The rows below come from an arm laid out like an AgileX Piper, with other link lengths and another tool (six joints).
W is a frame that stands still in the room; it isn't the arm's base.
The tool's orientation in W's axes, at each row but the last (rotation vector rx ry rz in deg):
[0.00, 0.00, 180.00]
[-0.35, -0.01, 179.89]
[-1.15, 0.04, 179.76]
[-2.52, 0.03, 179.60]
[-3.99, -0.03, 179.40]
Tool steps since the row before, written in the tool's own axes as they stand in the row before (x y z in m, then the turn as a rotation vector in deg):
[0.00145, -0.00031, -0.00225, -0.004, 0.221, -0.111]
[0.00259, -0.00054, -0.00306, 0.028, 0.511, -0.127]
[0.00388, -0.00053, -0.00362, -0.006, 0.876, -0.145]
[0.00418, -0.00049, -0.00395, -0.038, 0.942, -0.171]
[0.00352, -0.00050, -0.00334, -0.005, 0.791, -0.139]
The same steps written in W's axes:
[-0.00145, 0.00031, -0.00225, 0.004, -0.221, -0.111]
[-0.00258, 0.00055, -0.00307, -0.028, -0.511, -0.127]
[-0.00383, 0.00054, -0.00367, 0.004, -0.876, -0.145]
[-0.00406, 0.00052, -0.00407, 0.036, -0.942, -0.170]
[-0.00336, 0.00053, -0.00349, 0.004, -0.791, -0.139]

